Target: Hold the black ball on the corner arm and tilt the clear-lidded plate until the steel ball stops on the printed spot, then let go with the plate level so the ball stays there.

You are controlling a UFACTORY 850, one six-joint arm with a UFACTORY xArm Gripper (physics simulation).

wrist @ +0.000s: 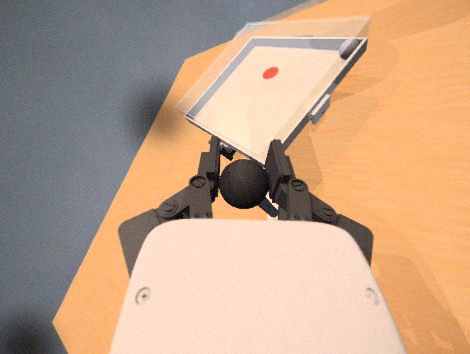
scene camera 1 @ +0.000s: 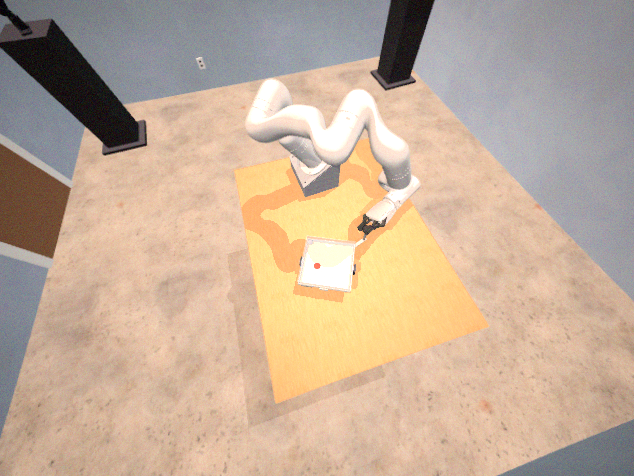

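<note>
The clear-lidded plate (scene camera 1: 335,277) (wrist: 295,92) is held above the table; its exact tilt is hard to judge. The red printed spot (scene camera 1: 317,265) (wrist: 270,73) is on its white floor. The steel ball (wrist: 348,49) lies in the far right corner in the wrist view, well away from the spot; it is hard to make out in the scene view. The light corner arm (scene camera 1: 360,241) runs from one plate corner to the gripper. My gripper (scene camera 1: 364,232) (wrist: 244,151) is shut on the black ball (wrist: 244,184), which sits between both fingers.
The wooden table top (scene camera 1: 409,317) (wrist: 415,165) lies below the plate. Small dark fittings (scene camera 1: 353,268) (wrist: 320,108) stick out from the plate's sides. The robot's base block (scene camera 1: 322,181) stands behind the plate. Two black pillars (scene camera 1: 81,87) (scene camera 1: 403,40) stand beyond the table.
</note>
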